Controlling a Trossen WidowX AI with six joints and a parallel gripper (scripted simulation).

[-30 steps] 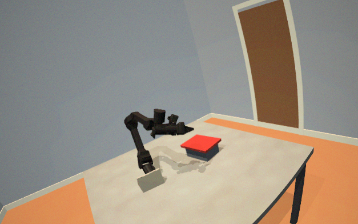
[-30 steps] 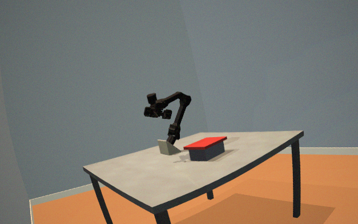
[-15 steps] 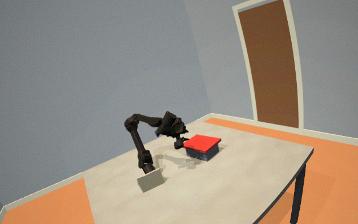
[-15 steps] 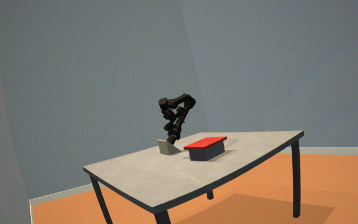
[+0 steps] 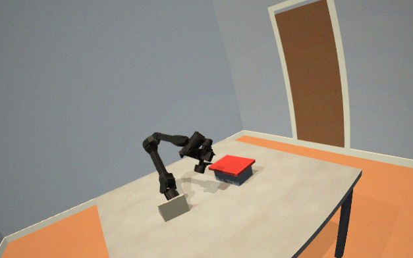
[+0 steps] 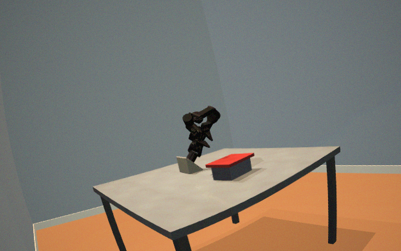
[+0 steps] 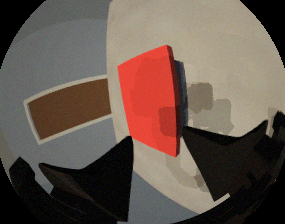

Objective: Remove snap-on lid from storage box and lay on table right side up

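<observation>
My gripper tip is 13 cm short of the red lid, 2 cm to the right of it and 10 cm above it. Round my gripper tip: storage box (13 cm ahead, 2 cm to the left, 15 cm below).
</observation>
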